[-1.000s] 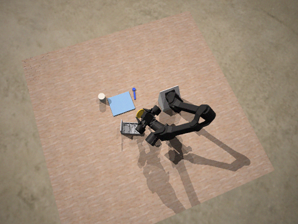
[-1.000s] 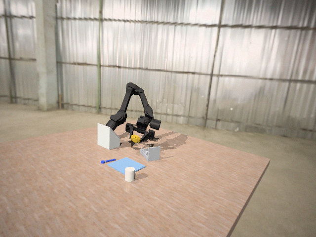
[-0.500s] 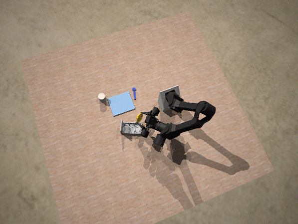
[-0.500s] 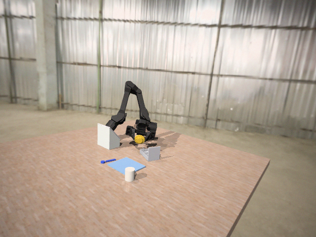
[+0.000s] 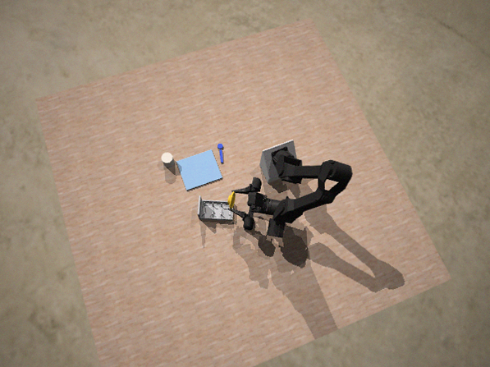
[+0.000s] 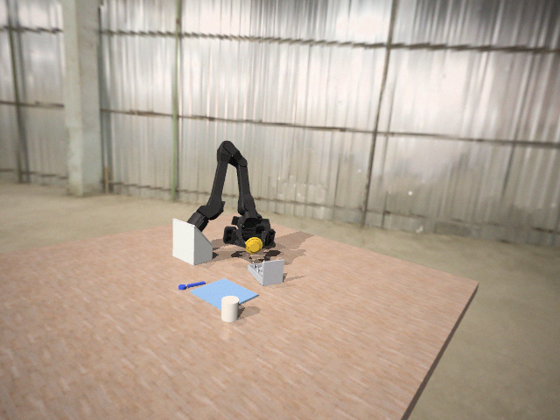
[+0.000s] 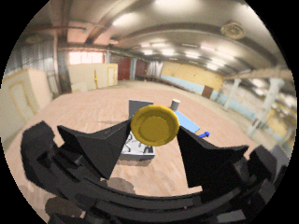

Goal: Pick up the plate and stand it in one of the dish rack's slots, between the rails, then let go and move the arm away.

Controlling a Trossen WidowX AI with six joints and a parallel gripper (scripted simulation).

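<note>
The grey dish rack is 7 cm below my gripper tip and 5 cm ahead of it. Also, from my gripper tip: yellow plate: 1 cm behind; blue spoon: 23 cm to the right, 9 cm below, 6 cm behind; light blue mat: 19 cm to the right, 9 cm below, 5 cm ahead.
</note>
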